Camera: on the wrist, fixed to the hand. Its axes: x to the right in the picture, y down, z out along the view.
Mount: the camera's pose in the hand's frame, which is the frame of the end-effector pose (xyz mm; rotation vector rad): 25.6 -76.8 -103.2 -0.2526 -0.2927 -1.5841
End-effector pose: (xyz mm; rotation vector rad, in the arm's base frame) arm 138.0 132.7 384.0 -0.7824 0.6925 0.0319
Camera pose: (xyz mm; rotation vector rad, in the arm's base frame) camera 121.0 3.9 366.2 -1.3546 -0.3525 -1.1938
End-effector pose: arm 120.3 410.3 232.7 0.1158 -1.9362 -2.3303
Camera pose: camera 105.5 320.2 138.5 -0.8648 0.7720 1.4977
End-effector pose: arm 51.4 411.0 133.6 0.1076 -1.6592 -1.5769
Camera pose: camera 60.9 298.5 66.9 -1.0045 1.1079 2.1911
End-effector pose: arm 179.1 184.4 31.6 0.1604 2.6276 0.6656
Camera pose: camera 111.2 78.1 67.5 -1.5412 1.5731 0.2821
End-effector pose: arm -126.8 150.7 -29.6 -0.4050 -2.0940 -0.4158
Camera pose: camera -97.4 40.0 34.3 1.2502 -2.2367 -1.5651
